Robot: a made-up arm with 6 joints.
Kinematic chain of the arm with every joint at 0, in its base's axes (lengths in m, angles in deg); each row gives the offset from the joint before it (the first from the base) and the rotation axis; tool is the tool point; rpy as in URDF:
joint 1: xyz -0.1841 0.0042 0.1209 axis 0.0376 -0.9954 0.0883
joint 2: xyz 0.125 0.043 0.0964 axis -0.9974 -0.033 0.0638
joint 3: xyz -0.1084 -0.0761 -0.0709 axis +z
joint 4: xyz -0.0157 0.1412 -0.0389 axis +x
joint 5: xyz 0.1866 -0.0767 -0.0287 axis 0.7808 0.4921 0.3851
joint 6: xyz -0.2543 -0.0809 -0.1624 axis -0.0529 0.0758 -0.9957
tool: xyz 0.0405 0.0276 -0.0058 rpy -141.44 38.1 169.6
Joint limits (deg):
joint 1: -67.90..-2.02
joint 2: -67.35..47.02
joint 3: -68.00..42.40
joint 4: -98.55..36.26
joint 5: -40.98..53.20
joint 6: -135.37..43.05
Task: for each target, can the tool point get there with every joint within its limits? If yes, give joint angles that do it. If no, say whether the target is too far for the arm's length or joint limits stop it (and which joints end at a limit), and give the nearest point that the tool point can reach.
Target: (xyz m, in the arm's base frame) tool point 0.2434 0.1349 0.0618
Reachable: no: joint limits stop it (at a limit: joint 1, joint 2, joint 3, joint 5, joint 6) | nearest point 0.0738 0.0441 0.1761 | short by 0.224 m
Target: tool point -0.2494 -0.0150 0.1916
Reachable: yes | joints -15.15 1.48 -12.29 -68.71 45.93 -24.26
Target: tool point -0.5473 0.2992 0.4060
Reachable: no: joint limits stop it (at a limit: joint 1, joint 3, joint 4) | nearest point -0.4228 0.2502 0.1910 | short by 0.253 m
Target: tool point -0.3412 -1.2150 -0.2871
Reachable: no: too far | nearest point -0.2612 -0.3177 0.0042 | short by 0.947 m
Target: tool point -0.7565 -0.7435 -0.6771
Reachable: no: too far | nearest point -0.3370 -0.2261 -0.0912 | short by 0.887 m
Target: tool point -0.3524 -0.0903 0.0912
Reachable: yes | joints -34.24 17.70 20.91 16.77 43.52 -63.74
